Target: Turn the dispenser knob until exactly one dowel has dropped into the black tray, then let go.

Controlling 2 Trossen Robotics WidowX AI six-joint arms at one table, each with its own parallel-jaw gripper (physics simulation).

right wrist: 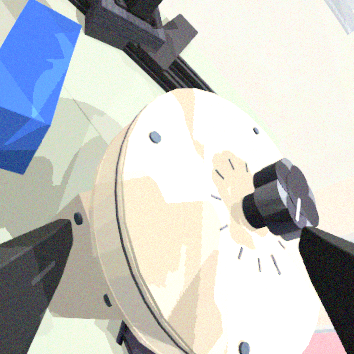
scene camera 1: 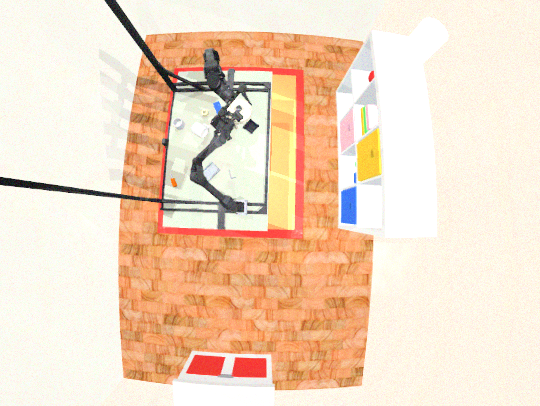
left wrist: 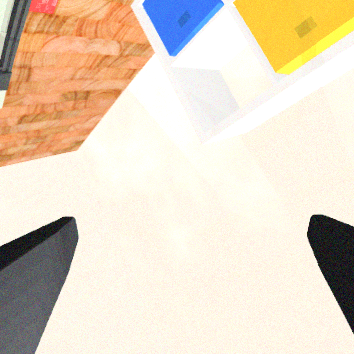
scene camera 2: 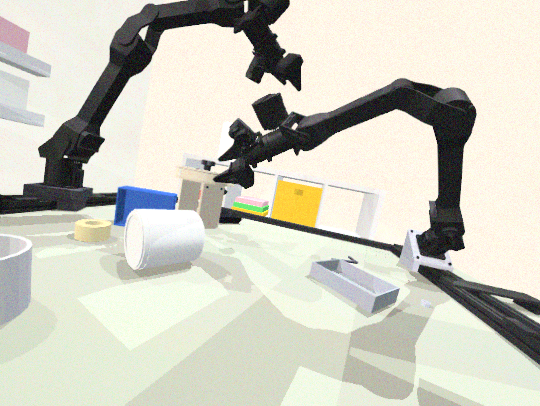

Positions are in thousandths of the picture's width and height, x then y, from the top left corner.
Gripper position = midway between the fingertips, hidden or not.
Observation:
My left gripper (scene camera 2: 542,216) is open, with nothing in its grasp. My right gripper (scene camera 2: 401,417) is open, holding nothing. Also in view: a blue box (scene camera 2: 240,489). A white cylinder (scene camera 2: 282,587), a tape roll (scene camera 2: 164,568) and a grey tray (scene camera 2: 686,720) rest on the table. I also see a cream dispenser (right wrist: 504,736).
The blue box is seen too in the right wrist view (right wrist: 126,126). My left gripper is seen too in the left wrist view (left wrist: 547,640). My right gripper also shows in the right wrist view (right wrist: 532,662). The left wrist view does not show the blue box: it is out of frame. The right wrist view misses the white cylinder: it is out of frame.

